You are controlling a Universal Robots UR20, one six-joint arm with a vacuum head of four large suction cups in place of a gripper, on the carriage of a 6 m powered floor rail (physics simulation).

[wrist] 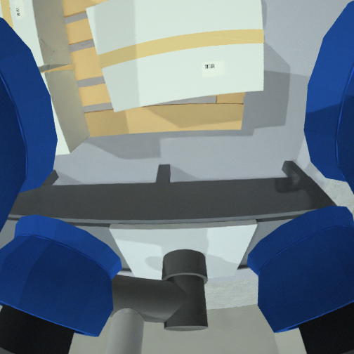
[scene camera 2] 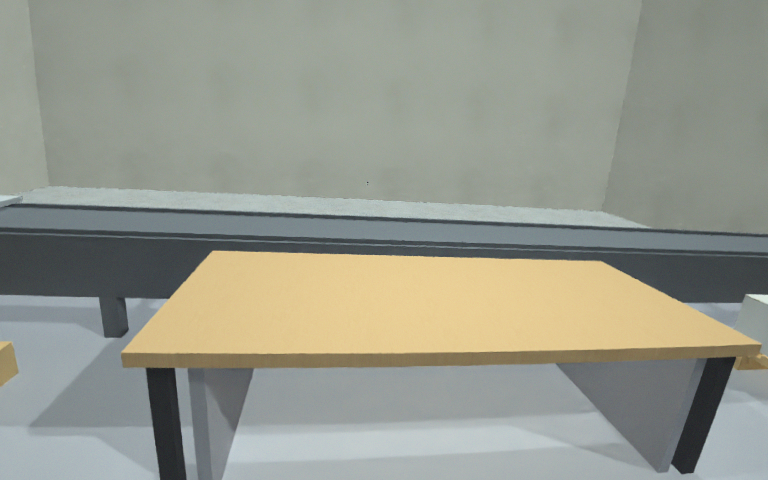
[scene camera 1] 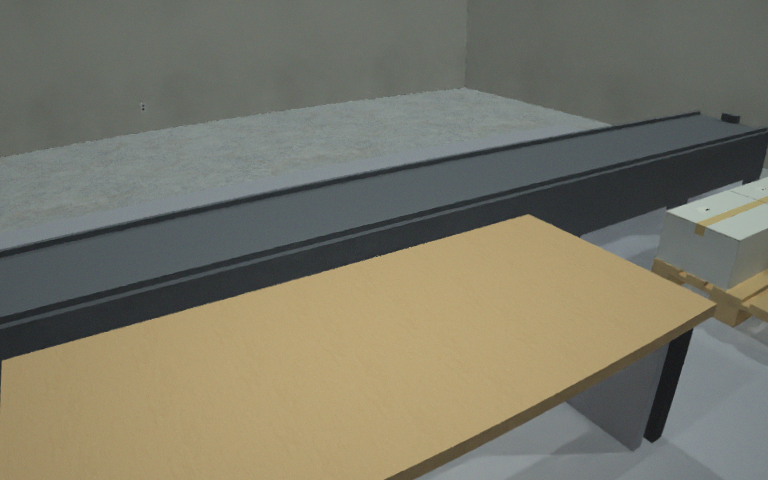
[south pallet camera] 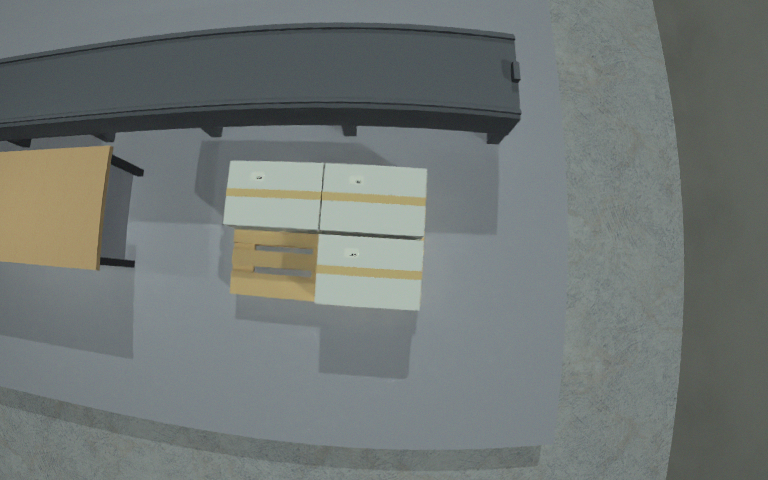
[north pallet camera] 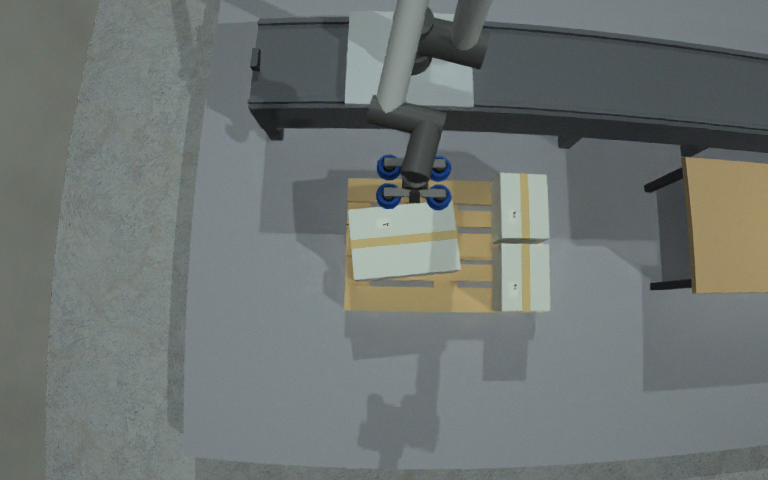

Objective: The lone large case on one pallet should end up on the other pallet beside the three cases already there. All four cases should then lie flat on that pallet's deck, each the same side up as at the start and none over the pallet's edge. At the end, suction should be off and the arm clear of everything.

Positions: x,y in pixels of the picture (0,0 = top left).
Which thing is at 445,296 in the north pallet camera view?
A pallet.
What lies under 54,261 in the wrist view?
My suction head.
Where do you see a pallet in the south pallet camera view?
244,281
